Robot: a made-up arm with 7 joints.
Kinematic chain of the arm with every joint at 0, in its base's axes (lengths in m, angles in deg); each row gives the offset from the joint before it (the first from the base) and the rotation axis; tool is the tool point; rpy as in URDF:
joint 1: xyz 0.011 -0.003 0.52 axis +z
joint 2: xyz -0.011 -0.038 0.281 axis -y
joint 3: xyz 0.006 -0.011 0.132 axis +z
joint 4: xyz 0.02 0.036 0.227 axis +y
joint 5: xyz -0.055 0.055 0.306 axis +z
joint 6: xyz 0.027 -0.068 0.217 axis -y
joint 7: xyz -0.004 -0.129 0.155 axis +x
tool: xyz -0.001 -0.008 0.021 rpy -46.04 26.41 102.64
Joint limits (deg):
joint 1: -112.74..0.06
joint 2: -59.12..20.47
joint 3: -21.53..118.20
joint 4: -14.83..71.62
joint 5: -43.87..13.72
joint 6: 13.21..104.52
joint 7: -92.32..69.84
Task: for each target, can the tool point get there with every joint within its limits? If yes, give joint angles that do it. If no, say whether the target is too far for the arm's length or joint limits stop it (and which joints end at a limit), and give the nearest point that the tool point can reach.
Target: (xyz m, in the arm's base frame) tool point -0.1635 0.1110 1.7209
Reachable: yes | joints -48.33 10.90 -4.76 26.15 -32.30 94.60 10.14
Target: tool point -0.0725 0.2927 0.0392
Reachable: no: joint limits stop it (at a limit: joint 1, joint 2, joint 4, joint 5, joint 6, joint 7) | nearest point 0.8030 0.2758 0.5995 | short by 1.040 m
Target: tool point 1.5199 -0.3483 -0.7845
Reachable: no: too far | nearest point 0.8492 -0.1948 0.5214 | short by 1.476 m
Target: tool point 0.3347 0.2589 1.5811
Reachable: yes | joints -66.25 9.40 105.26 58.89 7.63 71.46 47.74
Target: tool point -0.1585 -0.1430 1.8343
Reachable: yes | joints -10.30 8.50 1.92 10.08 -6.81 24.38 44.64
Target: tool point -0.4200 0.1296 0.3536
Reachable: no: joint limits stop it (at a limit: joint 1, joint 2, joint 3, joint 4, joint 5, joint 6, joint 7) | nearest point -0.6656 -0.5687 0.6146 | short by 0.785 m
